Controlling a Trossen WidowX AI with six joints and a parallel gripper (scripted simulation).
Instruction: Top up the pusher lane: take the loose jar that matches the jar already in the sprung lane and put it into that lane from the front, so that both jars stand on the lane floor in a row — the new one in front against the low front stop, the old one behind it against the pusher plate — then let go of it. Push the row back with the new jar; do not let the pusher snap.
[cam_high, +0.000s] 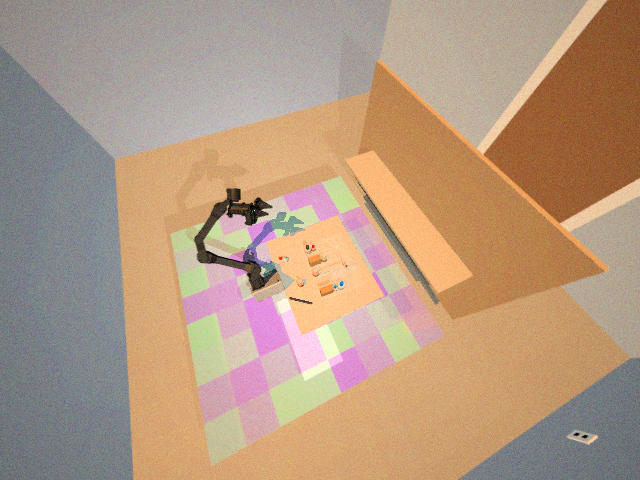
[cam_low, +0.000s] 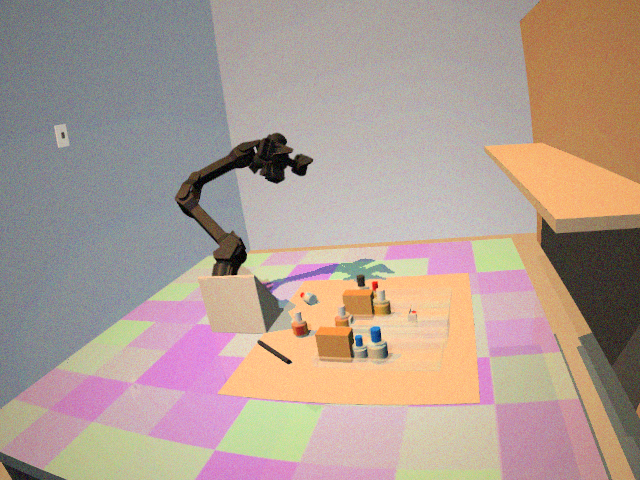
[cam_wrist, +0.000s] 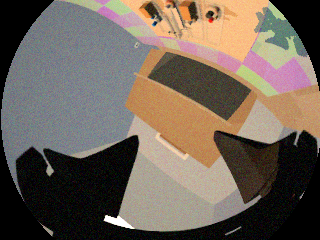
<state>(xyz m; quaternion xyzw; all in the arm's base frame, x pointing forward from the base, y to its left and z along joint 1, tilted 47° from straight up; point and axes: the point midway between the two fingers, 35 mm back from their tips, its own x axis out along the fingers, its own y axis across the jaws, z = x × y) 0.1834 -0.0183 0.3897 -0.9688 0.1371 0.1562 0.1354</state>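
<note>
Now: the black pen 410 mm below my gripper tip, 390 mm to the right of it and 10 mm ahead of it. Also, from my gripper tip: clear lane rack: 400 mm below, 300 mm ahead, 290 mm to the right.
</note>
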